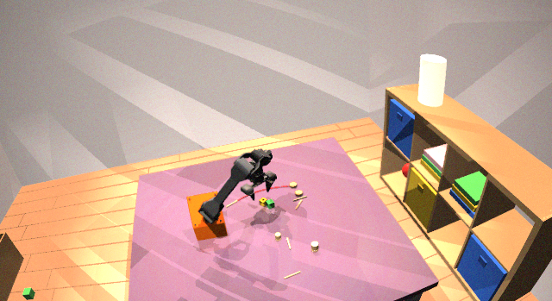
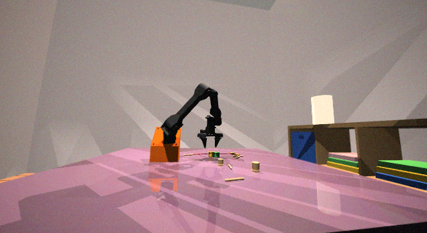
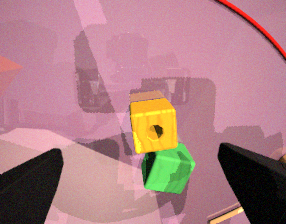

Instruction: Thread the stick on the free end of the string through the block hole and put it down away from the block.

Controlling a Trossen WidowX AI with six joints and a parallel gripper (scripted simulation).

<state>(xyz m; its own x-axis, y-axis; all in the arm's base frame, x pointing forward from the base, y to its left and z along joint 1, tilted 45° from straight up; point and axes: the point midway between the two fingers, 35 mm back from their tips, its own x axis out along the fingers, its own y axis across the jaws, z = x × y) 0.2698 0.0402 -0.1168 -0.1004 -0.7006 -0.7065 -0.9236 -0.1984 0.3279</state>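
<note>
Now: gripper tip 40 mm above the yellow wooden block and 10 mm short of it. Round my gripper tip: green cube (40 mm below, 40 mm ahead, 30 mm to the right); then thin wooden stick (130 mm behind, 80 mm to the left, 60 mm below); then round wooden button (200 mm ahead, 80 mm to the left, 50 mm below).
</note>
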